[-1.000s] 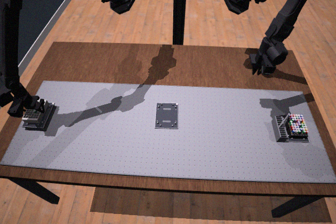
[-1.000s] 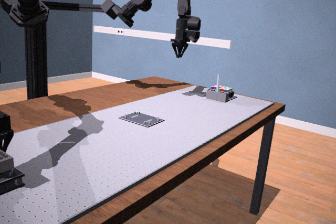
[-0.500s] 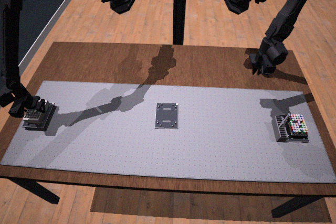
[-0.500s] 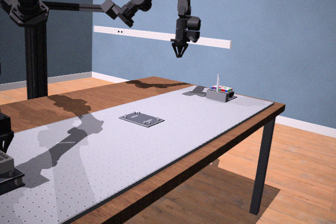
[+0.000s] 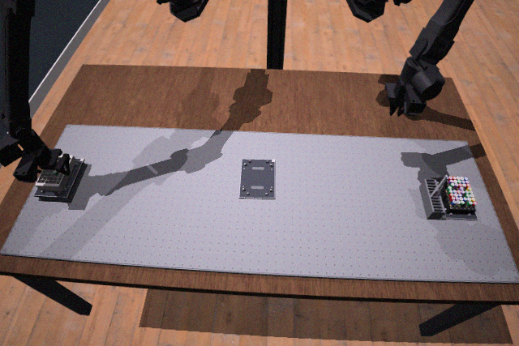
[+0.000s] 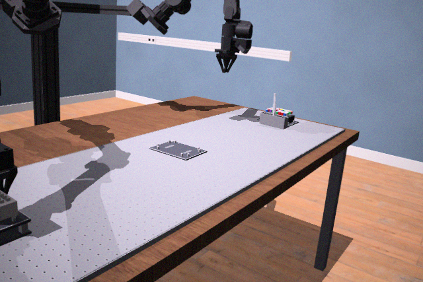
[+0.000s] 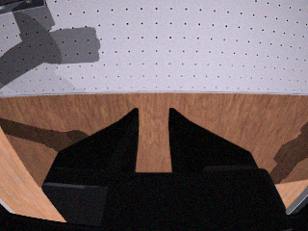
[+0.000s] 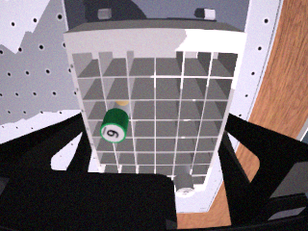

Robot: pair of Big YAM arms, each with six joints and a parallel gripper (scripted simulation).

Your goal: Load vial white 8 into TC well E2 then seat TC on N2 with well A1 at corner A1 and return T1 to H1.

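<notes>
The tube carrier TC is right at my right hand. From my right hand the other things lie so: forceps holder H1 (9 cm ahead, 127 cm to the left, 5 cm below).
</notes>
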